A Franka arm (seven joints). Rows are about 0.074 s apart.
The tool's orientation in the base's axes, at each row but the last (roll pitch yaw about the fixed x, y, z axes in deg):
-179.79, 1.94, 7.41
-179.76, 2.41, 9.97
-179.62, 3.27, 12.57
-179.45, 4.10, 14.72
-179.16, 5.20, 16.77
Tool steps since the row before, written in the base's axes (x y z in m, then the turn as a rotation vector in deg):
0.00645, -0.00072, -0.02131, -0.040, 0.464, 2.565
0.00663, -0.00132, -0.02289, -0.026, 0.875, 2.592
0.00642, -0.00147, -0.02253, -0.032, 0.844, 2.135
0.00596, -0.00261, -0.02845, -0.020, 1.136, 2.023
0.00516, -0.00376, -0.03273, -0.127, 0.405, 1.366
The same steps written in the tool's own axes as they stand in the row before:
0.00702, 0.00162, 0.02108, -0.067, -0.475, -2.562
0.00726, 0.00254, 0.02259, 0.017, -0.877, -2.591
0.00722, 0.00298, 0.02213, 0.030, -0.845, -2.135
0.00712, 0.00431, 0.02797, 0.124, -1.123, -2.026
0.00681, 0.00556, 0.03217, -0.129, -0.444, -1.354

